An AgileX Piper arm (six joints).
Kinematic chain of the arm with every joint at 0, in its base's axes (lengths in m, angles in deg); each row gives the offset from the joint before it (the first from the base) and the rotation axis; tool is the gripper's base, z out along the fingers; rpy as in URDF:
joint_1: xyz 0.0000 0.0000 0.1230 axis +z
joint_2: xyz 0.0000 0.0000 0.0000 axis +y
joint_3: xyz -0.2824 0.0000 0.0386 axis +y
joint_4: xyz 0.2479 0.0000 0.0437 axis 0.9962 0 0.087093
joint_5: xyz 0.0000 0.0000 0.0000 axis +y
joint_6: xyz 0.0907 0.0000 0.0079 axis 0.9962 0 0.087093
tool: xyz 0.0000 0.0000 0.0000 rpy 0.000 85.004 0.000
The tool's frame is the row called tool.
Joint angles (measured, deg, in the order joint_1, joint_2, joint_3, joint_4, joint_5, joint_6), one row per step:
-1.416 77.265 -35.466 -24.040 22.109 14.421
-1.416 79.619 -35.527 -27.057 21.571 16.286
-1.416 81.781 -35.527 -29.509 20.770 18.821
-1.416 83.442 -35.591 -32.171 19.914 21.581
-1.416 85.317 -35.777 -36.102 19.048 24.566
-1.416 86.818 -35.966 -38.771 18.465 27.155
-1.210 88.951 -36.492 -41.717 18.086 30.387
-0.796 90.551 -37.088 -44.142 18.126 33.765
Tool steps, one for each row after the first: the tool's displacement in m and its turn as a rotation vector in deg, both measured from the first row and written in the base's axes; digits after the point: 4 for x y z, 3 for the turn. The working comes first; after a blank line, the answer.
Tool pose at each row, in the base's axes (x y z in m, rotation vector in deg; the steps are taken from these numbers as rounded here):
0.2377 -0.0198 0.1987 -5.159 147.256 -14.897
0.2420 -0.0212 0.1901 -6.467 148.590 -16.320
0.2458 -0.0220 0.1819 -6.406 149.609 -16.846
0.2492 -0.0227 0.1760 -6.269 149.977 -17.333
0.2535 -0.0238 0.1699 -7.389 150.209 -18.512
0.2567 -0.0244 0.1648 -7.498 150.518 -19.016
0.2616 -0.0244 0.1581 -7.403 151.178 -19.488
0.2658 -0.0234 0.1536 -6.562 151.588 -19.809

0.0043 -0.0014 -0.0086 -1.218 1.538 0.480
0.0081 -0.0022 -0.0168 -1.528 2.574 0.217
0.0115 -0.0029 -0.0227 -1.825 2.955 -0.021
0.0158 -0.0040 -0.0288 -2.869 3.387 0.487
0.0190 -0.0046 -0.0339 -3.228 3.741 0.423
0.0239 -0.0046 -0.0406 -3.502 4.419 0.186
0.0281 -0.0036 -0.0451 -3.534 4.760 -0.508

